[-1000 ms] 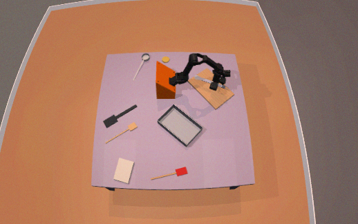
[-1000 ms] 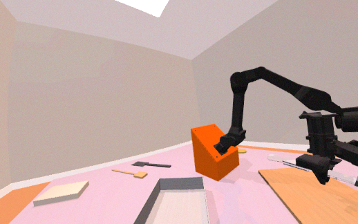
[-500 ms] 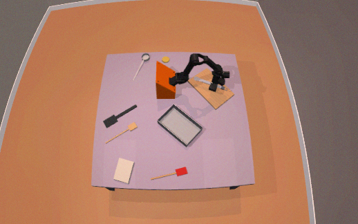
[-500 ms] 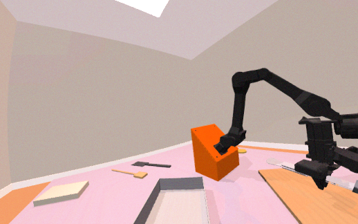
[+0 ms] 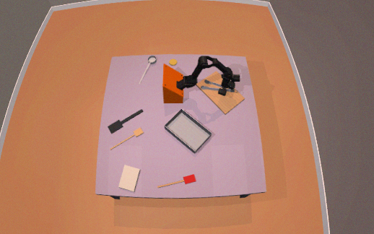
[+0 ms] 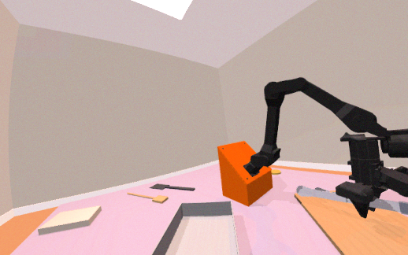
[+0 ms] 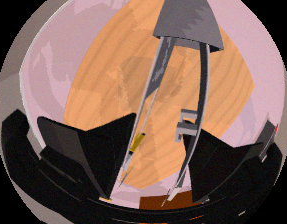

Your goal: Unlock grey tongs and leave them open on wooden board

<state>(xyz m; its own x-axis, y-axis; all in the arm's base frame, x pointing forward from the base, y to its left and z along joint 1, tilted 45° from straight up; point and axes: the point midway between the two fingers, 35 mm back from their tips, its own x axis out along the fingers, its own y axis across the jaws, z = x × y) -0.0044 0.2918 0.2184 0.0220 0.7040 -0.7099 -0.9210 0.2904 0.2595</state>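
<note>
Now: the wooden board 20 mm behind my gripper tip, 10 mm to the right of it and 40 mm below it. Round my gripper tip: red spatula: 730 mm ahead, 380 mm to the right, 40 mm below; then roasting tin: 340 mm ahead, 300 mm to the right, 20 mm below; then yellow disc: 340 mm behind, 410 mm to the right, 40 mm below.
</note>
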